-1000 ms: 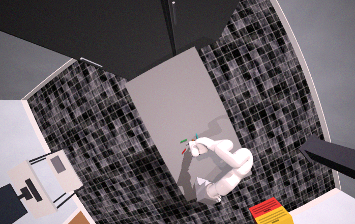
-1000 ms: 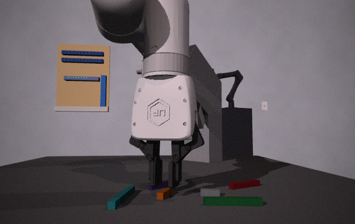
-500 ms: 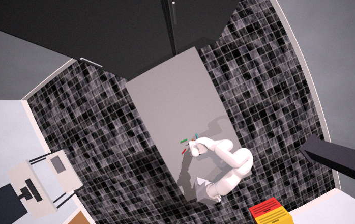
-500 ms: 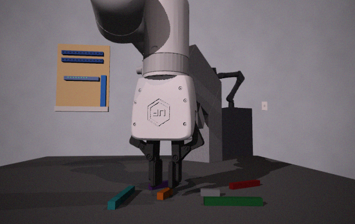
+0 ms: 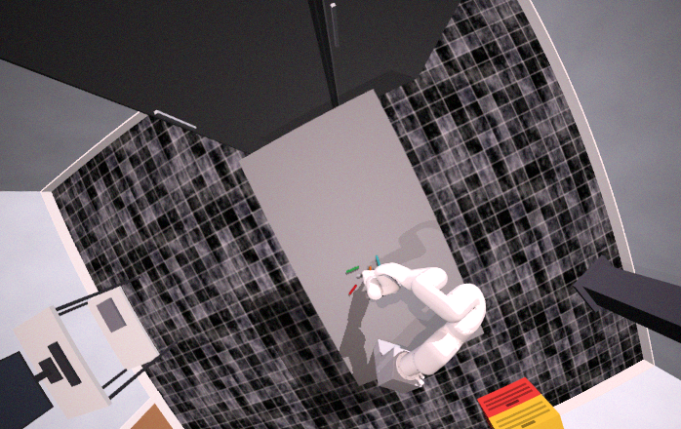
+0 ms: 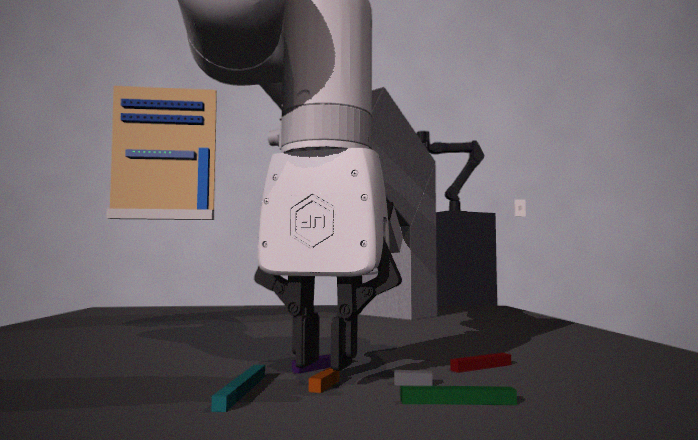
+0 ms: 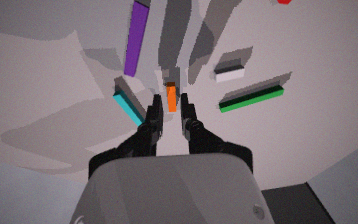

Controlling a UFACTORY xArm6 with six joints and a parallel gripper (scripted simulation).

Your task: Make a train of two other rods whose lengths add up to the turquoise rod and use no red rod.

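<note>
Now: the orange rod 30 mm below my hand. From my hand the other things lie so: turquoise rod 60 mm to the right, 30 mm below, 10 mm behind; grey rod 70 mm to the left, 30 mm below, 20 mm ahead; purple rod 70 mm behind, 30 mm below, 20 mm to the left.
</note>
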